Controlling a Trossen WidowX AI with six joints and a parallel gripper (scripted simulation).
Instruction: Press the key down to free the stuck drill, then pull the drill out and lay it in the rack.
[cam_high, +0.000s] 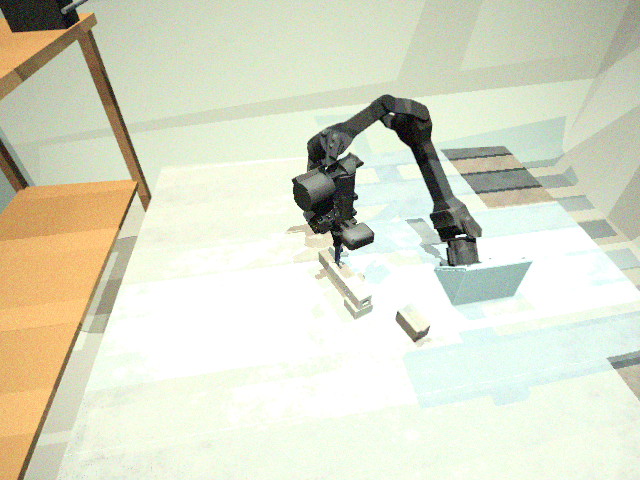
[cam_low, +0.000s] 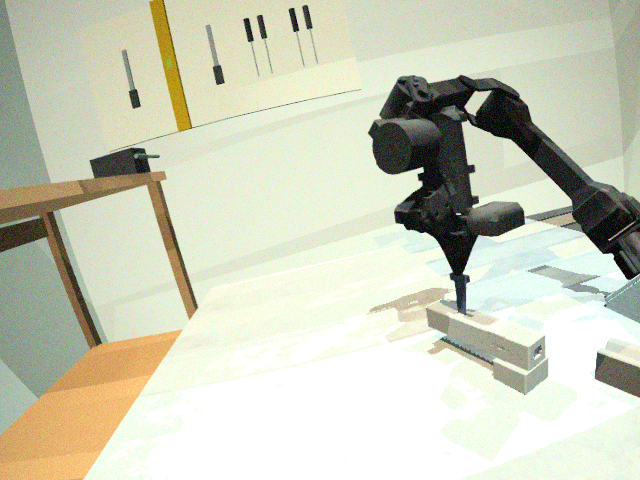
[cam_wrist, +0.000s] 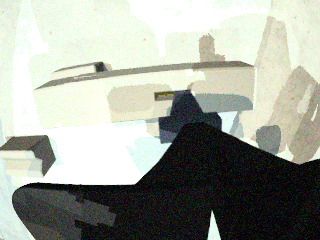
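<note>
Right now the blue key is 3 cm below my gripper tip. From my gripper tip the other things lie so: fixture block: 9 cm below, 3 cm to the left, 2 cm behind; drill: 8 cm below, 5 cm to the left, 3 cm behind; rack: 16 cm behind, 14 cm to the left, 11 cm below.
</note>
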